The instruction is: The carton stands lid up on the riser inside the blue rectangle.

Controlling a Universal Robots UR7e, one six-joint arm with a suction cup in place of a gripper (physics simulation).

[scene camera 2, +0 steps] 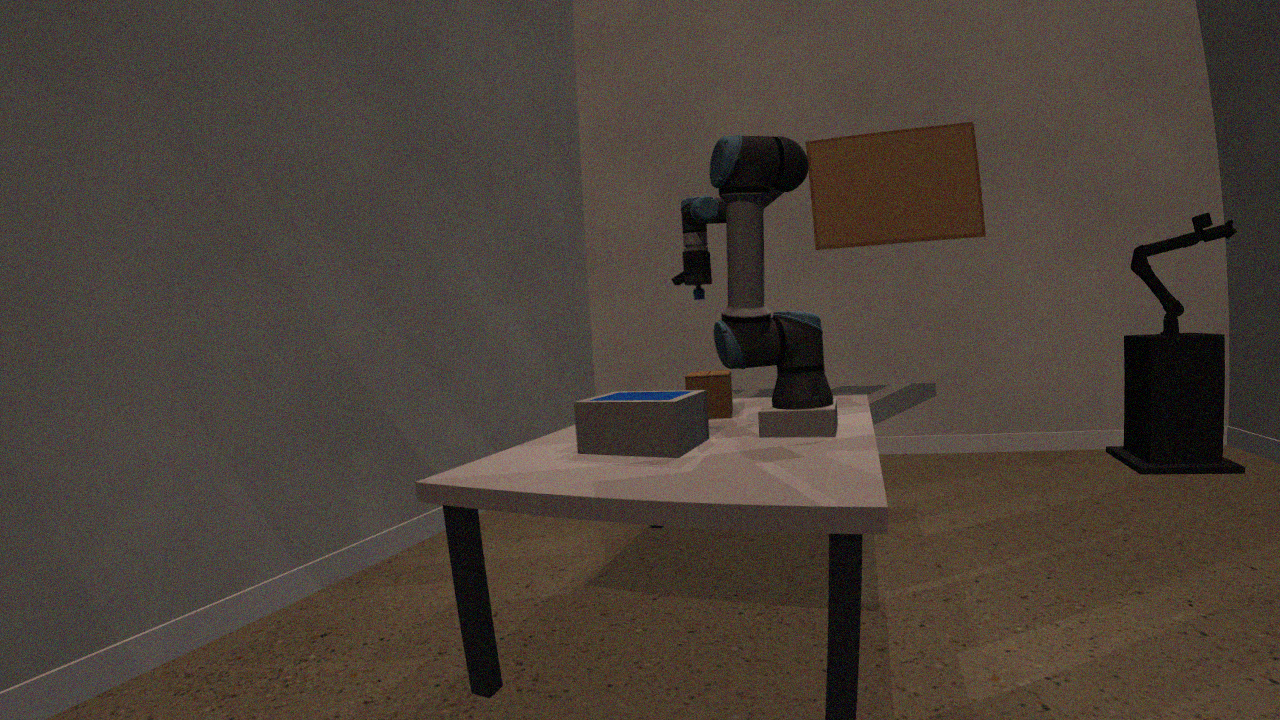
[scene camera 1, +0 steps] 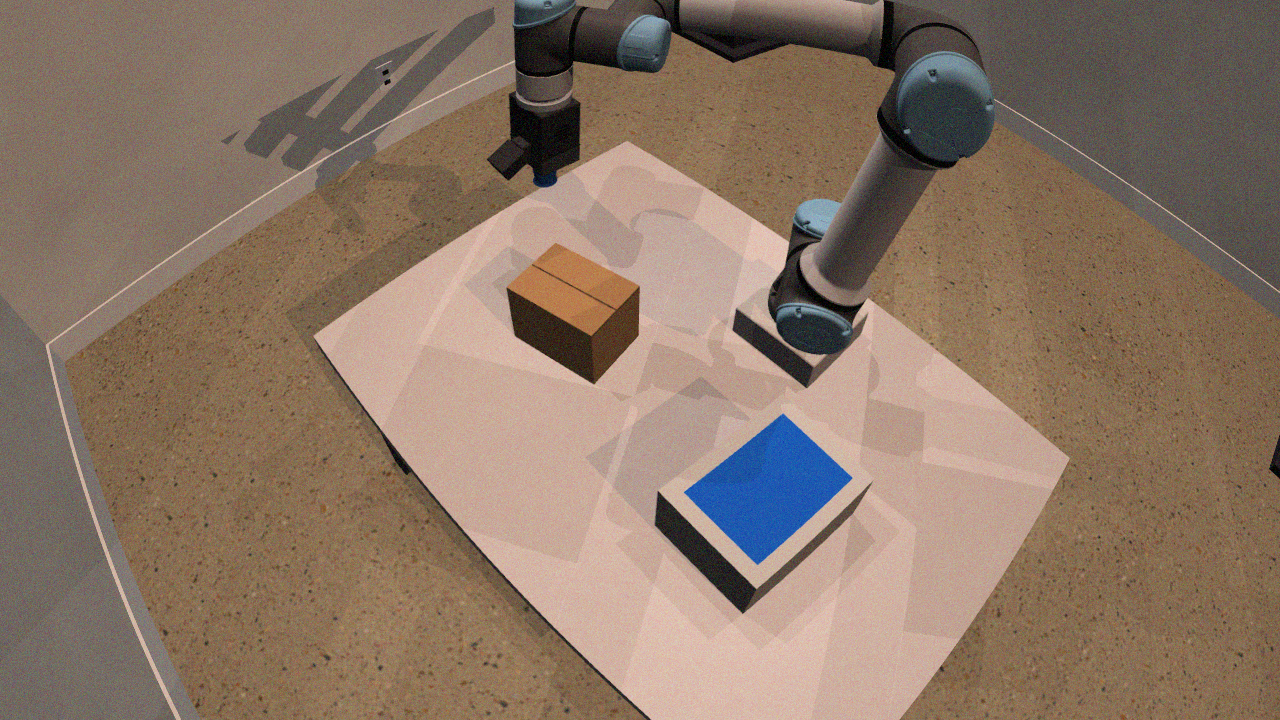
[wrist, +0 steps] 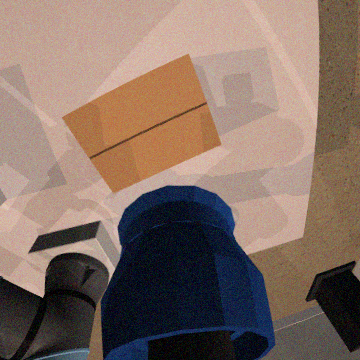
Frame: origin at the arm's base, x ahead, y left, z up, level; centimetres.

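Where they show: hand, its tool point: (scene camera 2: 699, 299) (scene camera 1: 545, 179) (wrist: 177, 235); arm's base, origin of its link: (scene camera 2: 802, 404) (wrist: 78, 273).
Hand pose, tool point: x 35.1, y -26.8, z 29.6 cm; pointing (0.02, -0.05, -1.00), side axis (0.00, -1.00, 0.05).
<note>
Each offset is from my tool point to the top centre of the thing.
A brown carton @[dy +1.8, dx -2.2, dz -23.1 cm] (scene camera 1: 572, 308) (scene camera 2: 708, 394) (wrist: 142, 125) stands upright on the table, its top face with a dark seam facing up. The riser @[dy +48.5, dx -1.8, dz -24.1 cm] (scene camera 1: 707, 546) (scene camera 2: 631, 428) is a grey block on the table, apart from the carton. The blue rectangle @[dy +48.5, dx -1.8, dz -24.1 cm] (scene camera 1: 768, 488) (scene camera 2: 646, 395) lies on the riser's top, and no carton stands on it. My suction gripper (scene camera 1: 545, 181) (scene camera 2: 699, 295) (wrist: 177, 192) has a blue cup that points down. It hangs in the air well above the table, higher than the carton, touching nothing. It is open and holds nothing.
The table (scene camera 1: 501, 447) (scene camera 2: 653, 510) carries the arm's grey base block (scene camera 1: 774, 344) (scene camera 2: 798, 420) (wrist: 65, 237) to the right of the carton in scene camera 1. A second, dark arm on a black pedestal (scene camera 2: 1173, 398) stands on the floor beyond the table. A brown board (scene camera 2: 897, 185) hangs on the wall.
</note>
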